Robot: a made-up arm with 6 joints. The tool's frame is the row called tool.
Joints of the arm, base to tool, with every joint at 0 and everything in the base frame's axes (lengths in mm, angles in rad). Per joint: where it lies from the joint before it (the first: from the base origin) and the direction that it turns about. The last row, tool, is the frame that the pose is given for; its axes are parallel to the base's.
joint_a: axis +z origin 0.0 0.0 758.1
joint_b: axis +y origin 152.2 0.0 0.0
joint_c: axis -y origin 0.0 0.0 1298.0
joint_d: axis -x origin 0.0 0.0 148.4
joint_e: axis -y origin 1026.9 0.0 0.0
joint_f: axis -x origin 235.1 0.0 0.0
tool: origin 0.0 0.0 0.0
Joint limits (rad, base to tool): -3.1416..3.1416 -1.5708..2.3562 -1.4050..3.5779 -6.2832..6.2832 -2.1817..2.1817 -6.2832..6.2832
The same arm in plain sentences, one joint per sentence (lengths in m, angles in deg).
The arm has six revolute joints in a row. What follows holds with every joint at zero, and every direction is one of the base frame's.
The first joint sits 0.7581 m along +z from the base frame's origin and turns about +z, from -180 to 180 deg.
The second joint sits 0.1522 m along +x from the first joint and turns about +y, from -90 to 135 deg.
The third joint sits 1.298 m along +z from the second joint and turns about -y, from -80.5 to 205 deg.
The fourth joint sits 0.1484 m along +z from the third joint and turns about -x, from -360 to 360 deg.
The fifth joint sits 1.0269 m along +x from the fourth joint and turns about -y, from -125 to 125 deg.
The sixth joint sits 0.2351 m along +x from the fifth joint and turns about -x, from -360 to 360 deg.
The tool frame, which is the frame that the pose is given for, sits at the same point as the sixth joint; its axes are parallel to the base frame's.

